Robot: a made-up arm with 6 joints.
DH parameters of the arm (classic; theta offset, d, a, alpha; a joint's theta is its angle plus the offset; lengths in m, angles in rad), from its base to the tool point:
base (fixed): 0 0.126 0 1.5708
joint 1: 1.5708 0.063 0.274 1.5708
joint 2: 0 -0.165 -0.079 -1.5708
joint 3: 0 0.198 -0.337 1.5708
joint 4: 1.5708 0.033 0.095 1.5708
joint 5: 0 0.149 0.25 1.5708
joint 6: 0 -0.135 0.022 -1.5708
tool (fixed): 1.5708 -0.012 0 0
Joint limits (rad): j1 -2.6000..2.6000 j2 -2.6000..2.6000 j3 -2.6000..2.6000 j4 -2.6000..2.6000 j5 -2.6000..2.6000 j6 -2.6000..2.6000
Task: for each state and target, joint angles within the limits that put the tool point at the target. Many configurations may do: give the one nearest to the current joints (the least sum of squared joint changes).
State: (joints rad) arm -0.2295 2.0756 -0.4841 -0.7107 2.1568 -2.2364
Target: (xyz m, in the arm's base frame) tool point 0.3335 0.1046 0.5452
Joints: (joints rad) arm -0.5770 2.6000 0.2445 -0.4728 2.1272 -2.3112
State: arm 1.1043 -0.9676 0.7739 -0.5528 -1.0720 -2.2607
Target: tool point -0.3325 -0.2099 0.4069
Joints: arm 0.4157 -0.8883 0.6809 -1.2325 -0.6461 -2.3092
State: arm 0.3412 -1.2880 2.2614 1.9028 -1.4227 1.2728
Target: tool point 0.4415 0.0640 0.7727
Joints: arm 0.0260 -1.2791 2.2821 1.7426 -1.2389 1.2810
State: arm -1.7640 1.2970 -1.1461 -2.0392 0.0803 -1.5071
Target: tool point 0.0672 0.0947 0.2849
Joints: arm -1.5514 0.8011 -1.4005 -1.6793 0.0284 -1.5234
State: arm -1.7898 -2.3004 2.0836 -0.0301 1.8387 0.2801
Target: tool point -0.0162 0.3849 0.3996
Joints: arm -0.8863 -2.6000 2.3144 0.3799 1.1632 0.2689
